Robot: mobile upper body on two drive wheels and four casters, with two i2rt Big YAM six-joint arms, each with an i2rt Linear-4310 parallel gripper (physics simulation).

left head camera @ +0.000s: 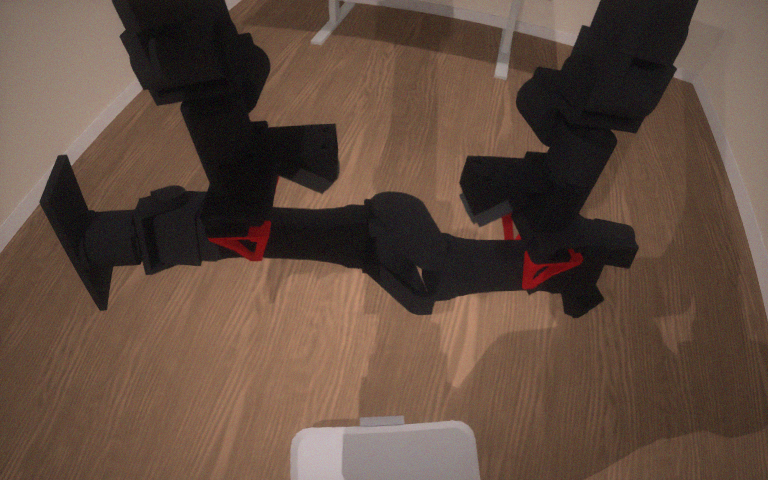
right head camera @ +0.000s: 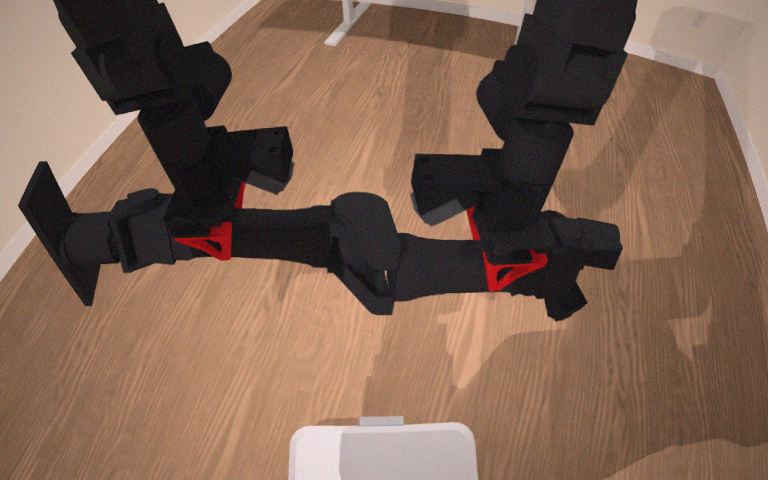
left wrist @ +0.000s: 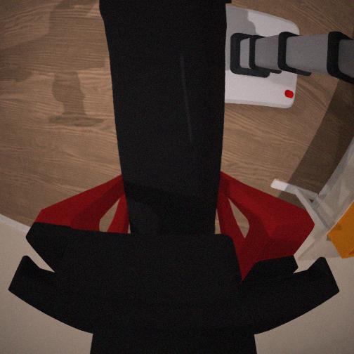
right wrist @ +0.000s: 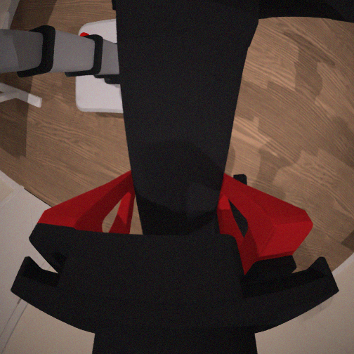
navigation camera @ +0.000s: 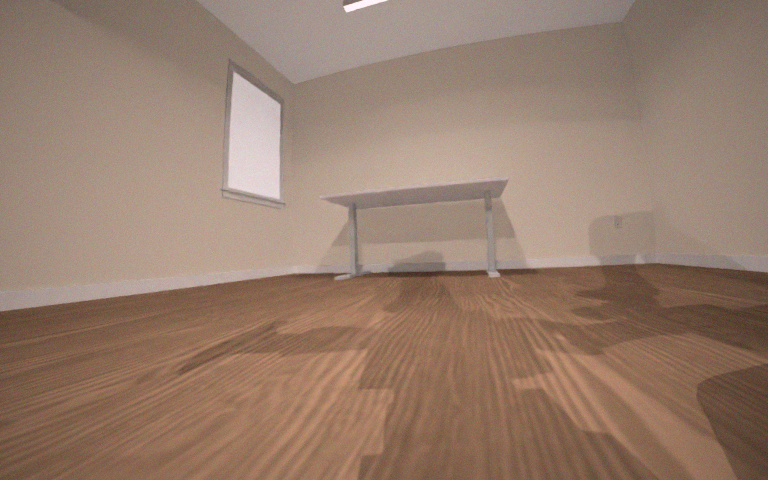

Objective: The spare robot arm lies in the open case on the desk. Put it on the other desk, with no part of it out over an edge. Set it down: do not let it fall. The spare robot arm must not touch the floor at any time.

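Frame: origin at the left arm's base, x back, y right, z up, level; centimetres.
Seen in the pictures: left gripper, between the fingertips: (left head camera: 259, 238) (right head camera: 230, 238); right gripper, between the fingertips: (left head camera: 518, 268) (right head camera: 487, 269).
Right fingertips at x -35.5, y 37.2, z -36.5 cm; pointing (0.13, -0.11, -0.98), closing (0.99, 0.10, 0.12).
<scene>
A point is followed by its place in that frame.
The black spare robot arm (left head camera: 317, 234) (right head camera: 283, 234) (left wrist: 170, 100) (right wrist: 180, 100) hangs lengthwise across both head views, in the air above the floor. Its flat base plate is at the left, and its jointed end is at the right. My left gripper (left head camera: 267, 226) @(x -40.1, y 6.0, z -35.1 cm) (right head camera: 229, 220) @(x -40.1, y 6.0, z -35.1 cm) (left wrist: 174, 178) is shut on it near the base-plate end. My right gripper (left head camera: 521, 249) @(x -35.5, y 37.2, z -36.5 cm) (right head camera: 481, 243) (right wrist: 174, 177) is shut on it near the other end. The other desk (navigation camera: 419, 194) @(x -273.7, y 63.2, z -71.5 cm) stands against the far wall in the navigation view; its top does not show in the head views.
Part of the orange case (left wrist: 344, 232) shows at the right edge of the left wrist view. My white wheeled base (left head camera: 407, 452) @(x -23.7, y 28.8, z -115.0 cm) (right head camera: 404, 452) @(x -23.9, y 28.7, z -115.0 cm) (left wrist: 260, 90) (right wrist: 97, 95) is below the arms. A window (navigation camera: 254, 135) @(x -312.9, y -96.5, z 5.6 cm) is in the wall left of the desk. Wooden floor lies between base and desk.
</scene>
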